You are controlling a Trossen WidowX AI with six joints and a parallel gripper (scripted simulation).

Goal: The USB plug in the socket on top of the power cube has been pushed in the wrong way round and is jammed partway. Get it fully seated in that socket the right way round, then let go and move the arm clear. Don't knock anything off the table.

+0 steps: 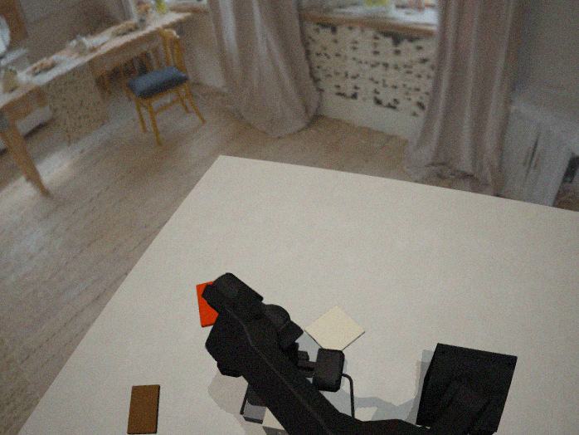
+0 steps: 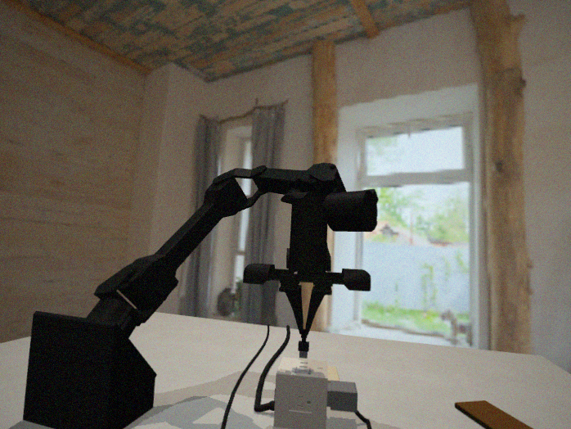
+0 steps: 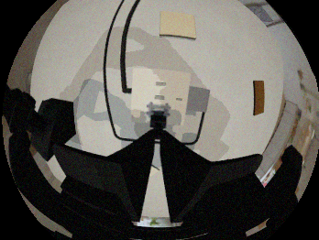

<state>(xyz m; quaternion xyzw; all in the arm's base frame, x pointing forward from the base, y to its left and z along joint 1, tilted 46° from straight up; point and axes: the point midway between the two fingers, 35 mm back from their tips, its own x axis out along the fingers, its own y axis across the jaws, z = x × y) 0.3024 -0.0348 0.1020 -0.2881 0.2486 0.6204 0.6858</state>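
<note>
Right now my gripper tip is 10 mm above the black USB plug. Also, from my gripper tip: brown card (310 mm ahead, 130 mm below, 70 mm to the left); orange card (250 mm ahead, 220 mm to the right, 130 mm below).
</note>
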